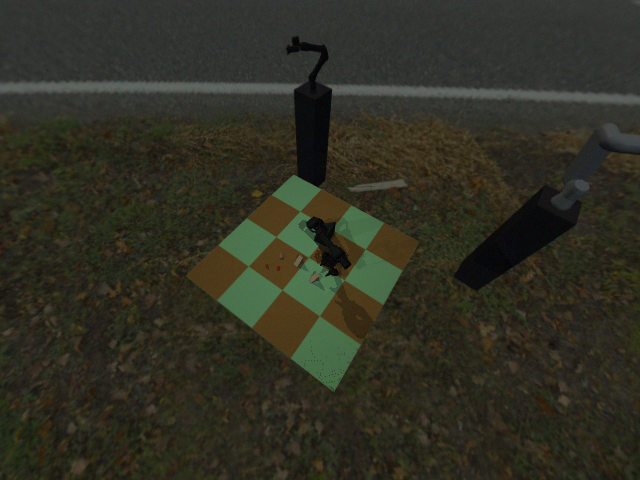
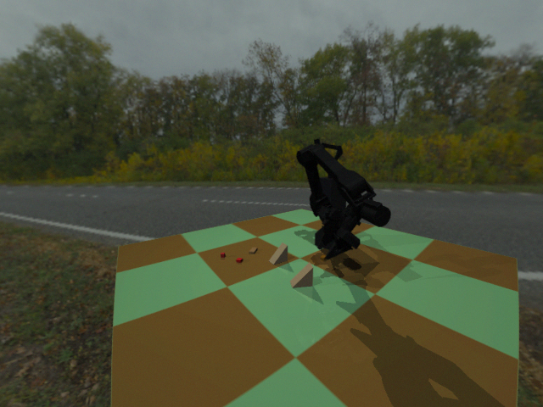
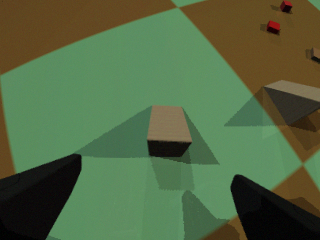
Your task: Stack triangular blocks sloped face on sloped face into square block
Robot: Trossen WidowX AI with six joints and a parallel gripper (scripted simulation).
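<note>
My gripper tip is 90 mm above the wooden block, 40 mm short of it and 30 mm to the left of it. Round my gripper tip: small orange piece: 140 mm behind, 120 mm to the right, 100 mm below; small brown piece: 360 mm to the right, 100 mm below, 60 mm ahead.
</note>
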